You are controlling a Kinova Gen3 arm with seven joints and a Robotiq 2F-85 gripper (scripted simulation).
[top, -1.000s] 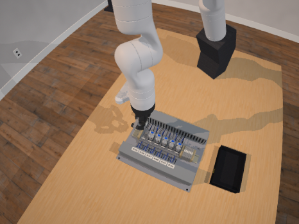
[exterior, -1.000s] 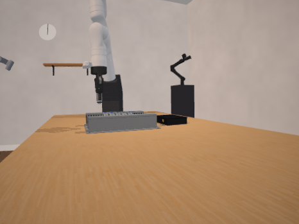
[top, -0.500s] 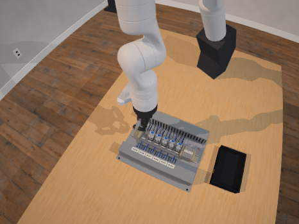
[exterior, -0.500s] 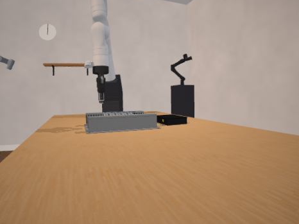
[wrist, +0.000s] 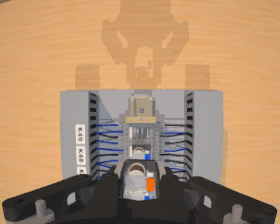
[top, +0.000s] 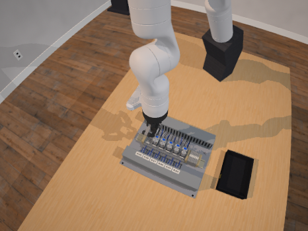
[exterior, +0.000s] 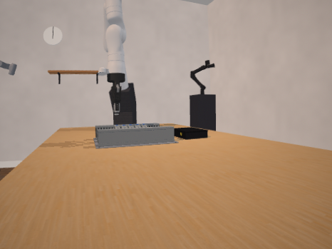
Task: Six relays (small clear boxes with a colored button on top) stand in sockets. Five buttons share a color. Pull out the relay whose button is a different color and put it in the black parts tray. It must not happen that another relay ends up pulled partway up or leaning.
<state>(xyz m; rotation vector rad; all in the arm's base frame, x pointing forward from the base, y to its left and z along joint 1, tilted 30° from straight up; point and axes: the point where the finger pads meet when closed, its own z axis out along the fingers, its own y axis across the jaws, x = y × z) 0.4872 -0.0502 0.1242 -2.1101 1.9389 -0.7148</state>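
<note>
Now: the black parts tray 30 mm behind my hand, 340 mm to the left of it and 130 mm below it. From my hand the other things lie so: relay (10 mm below).
</note>
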